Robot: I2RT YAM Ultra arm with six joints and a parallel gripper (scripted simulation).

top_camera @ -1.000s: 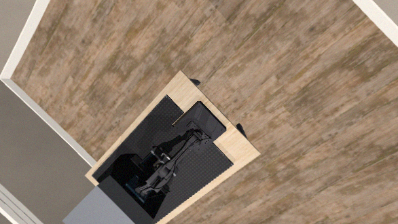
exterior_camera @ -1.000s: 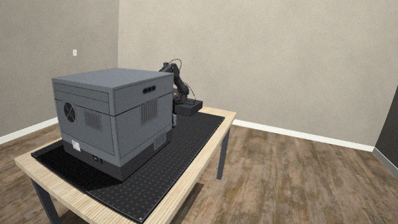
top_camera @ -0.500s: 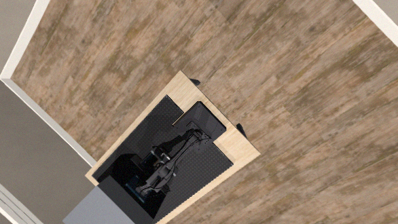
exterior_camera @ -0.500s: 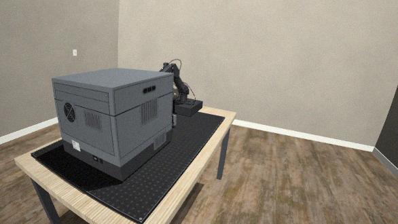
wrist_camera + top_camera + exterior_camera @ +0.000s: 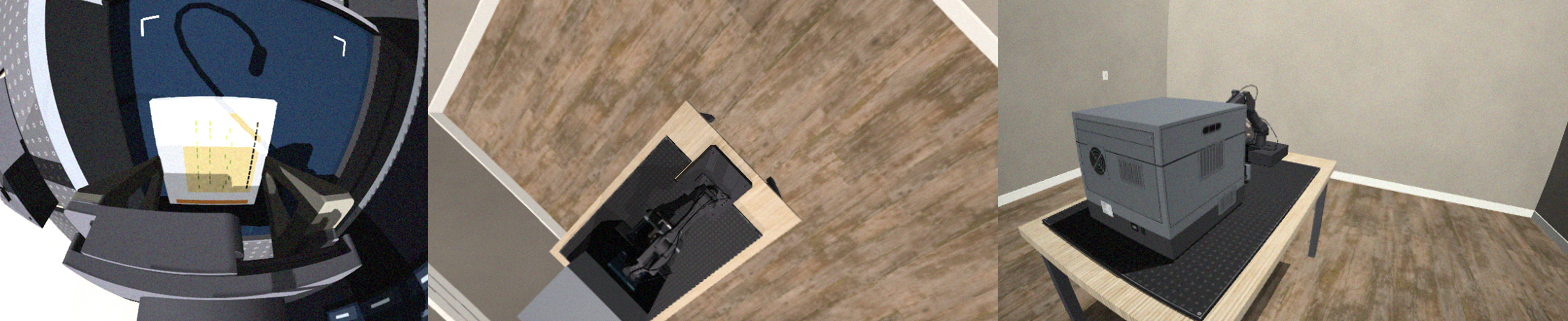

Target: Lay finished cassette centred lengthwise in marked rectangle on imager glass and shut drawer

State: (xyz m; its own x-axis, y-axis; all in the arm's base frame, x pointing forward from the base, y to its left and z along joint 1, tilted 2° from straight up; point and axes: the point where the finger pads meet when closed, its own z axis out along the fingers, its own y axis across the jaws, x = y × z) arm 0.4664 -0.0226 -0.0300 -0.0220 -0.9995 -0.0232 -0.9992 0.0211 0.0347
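Now: hand right at the finished cassette. Round my hand: imager drawer (3 cm ahead).
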